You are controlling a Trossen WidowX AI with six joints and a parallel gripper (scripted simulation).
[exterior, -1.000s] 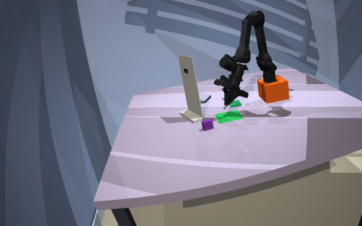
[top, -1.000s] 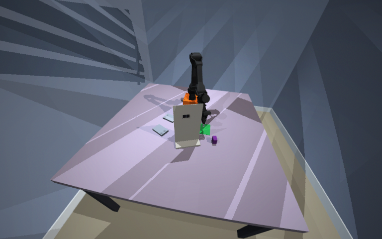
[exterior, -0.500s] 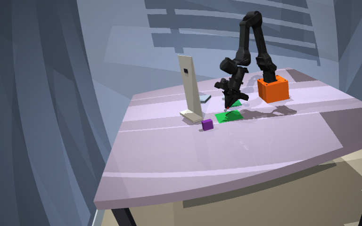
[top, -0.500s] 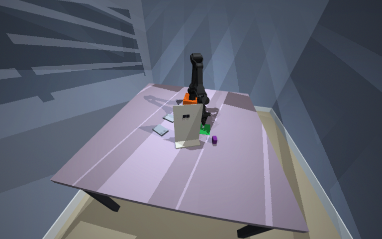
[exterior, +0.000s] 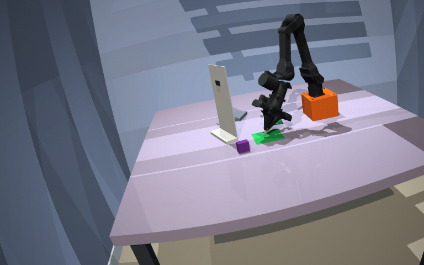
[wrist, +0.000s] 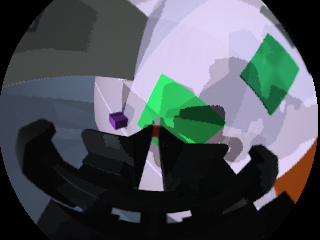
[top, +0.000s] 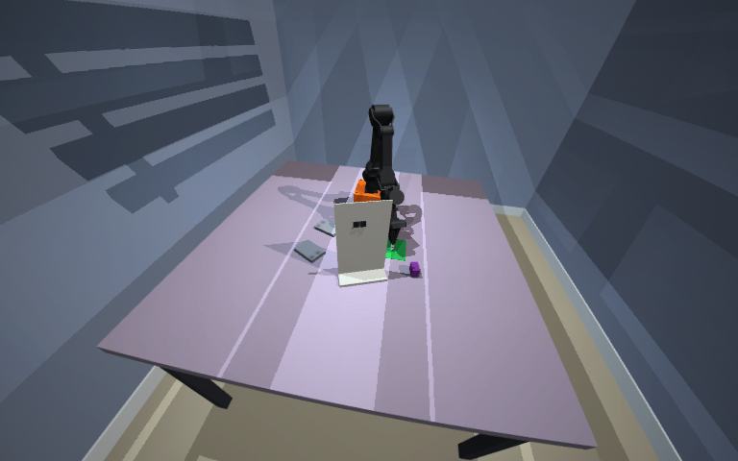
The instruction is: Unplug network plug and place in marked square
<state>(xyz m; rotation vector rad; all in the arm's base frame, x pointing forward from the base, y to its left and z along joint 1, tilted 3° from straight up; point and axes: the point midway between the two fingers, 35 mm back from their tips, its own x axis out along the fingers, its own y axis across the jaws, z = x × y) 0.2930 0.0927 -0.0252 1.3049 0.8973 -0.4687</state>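
My gripper tip is now 10 mm past the bright green square and 30 mm above it. Also, from my gripper tip: network plug: right at my gripper tip; beige panel: 140 mm ahead, 120 mm to the right, 110 mm above.
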